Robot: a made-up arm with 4 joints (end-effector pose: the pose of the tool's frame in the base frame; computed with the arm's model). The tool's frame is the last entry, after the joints. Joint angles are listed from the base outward.
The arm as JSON. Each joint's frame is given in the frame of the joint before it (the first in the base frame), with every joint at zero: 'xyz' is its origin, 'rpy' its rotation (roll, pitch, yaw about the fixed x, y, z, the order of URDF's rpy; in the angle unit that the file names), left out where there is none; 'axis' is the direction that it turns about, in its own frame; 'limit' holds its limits. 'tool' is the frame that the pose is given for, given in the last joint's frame.
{
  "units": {
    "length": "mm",
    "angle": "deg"
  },
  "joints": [
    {
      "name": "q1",
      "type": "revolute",
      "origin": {
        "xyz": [
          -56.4,
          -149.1,
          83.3
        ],
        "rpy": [
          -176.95,
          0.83,
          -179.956
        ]
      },
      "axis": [
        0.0,
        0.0,
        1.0
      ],
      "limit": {
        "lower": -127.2,
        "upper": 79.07
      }
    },
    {
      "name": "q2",
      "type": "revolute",
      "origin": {
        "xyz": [
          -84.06,
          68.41,
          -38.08
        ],
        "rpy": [
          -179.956,
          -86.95,
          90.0
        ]
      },
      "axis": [
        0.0,
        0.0,
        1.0
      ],
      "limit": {
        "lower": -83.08,
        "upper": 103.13
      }
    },
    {
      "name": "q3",
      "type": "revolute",
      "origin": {
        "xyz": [
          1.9,
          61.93,
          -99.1
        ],
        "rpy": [
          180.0,
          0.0,
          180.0
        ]
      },
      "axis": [
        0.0,
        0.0,
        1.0
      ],
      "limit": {
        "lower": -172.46,
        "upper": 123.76
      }
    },
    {
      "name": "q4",
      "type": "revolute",
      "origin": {
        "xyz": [
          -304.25,
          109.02,
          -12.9
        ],
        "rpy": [
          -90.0,
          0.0,
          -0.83
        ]
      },
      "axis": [
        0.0,
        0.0,
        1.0
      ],
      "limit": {
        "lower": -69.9,
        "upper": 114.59
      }
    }
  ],
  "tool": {
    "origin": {
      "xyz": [
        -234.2,
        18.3,
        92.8
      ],
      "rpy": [
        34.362,
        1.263,
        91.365
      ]
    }
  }
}
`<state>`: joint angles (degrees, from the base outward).
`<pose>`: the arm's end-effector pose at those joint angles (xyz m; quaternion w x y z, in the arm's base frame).
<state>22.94 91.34 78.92 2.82</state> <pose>-0.2604 -0.0685 -0.3091 0.7662 -0.3323 -0.1820 0.5190</pose>
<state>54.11 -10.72 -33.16 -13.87</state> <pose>-0.2019 0.1732 -0.3197 0.9247 -0.2551 -0.1829 0.2156</pose>
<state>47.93 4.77 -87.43 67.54</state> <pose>-0.4909 -0.0148 0.3144 0.5438 0.1571 0.2359 0.7899</pose>
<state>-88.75 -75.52 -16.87 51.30</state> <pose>0.1216 0.1828 -0.3834 0.0268 -0.4431 -0.7331 0.5152</pose>
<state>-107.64 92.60 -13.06 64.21</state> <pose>0.2470 -0.3084 0.4906 0.6540 0.1118 -0.3485 -0.6620</pose>
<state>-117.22 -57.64 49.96 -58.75</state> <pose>-0.4617 0.2033 -0.0202 0.1889 -0.6377 0.7390 -0.1072</pose>
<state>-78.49 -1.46 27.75 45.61</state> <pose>0.1076 -0.1280 -0.4122 0.0138 0.4367 0.5600 -0.7039</pose>
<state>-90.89 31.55 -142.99 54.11</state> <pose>0.1562 0.0721 0.6018 0.4368 -0.2064 -0.7675 -0.4213</pose>
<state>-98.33 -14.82 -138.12 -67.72</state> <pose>-0.2214 -0.3298 0.4937 0.4858 -0.0435 0.5054 0.7118</pose>
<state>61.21 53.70 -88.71 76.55</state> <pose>-0.3073 -0.2313 0.5755 0.4018 0.5115 0.0393 0.7585</pose>
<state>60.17 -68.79 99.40 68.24</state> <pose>-0.1010 -0.5526 0.4246 0.1808 0.7974 -0.1038 0.5663</pose>
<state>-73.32 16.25 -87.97 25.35</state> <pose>-0.0717 -0.5768 0.4775 0.1017 -0.0285 -0.4225 -0.9002</pose>
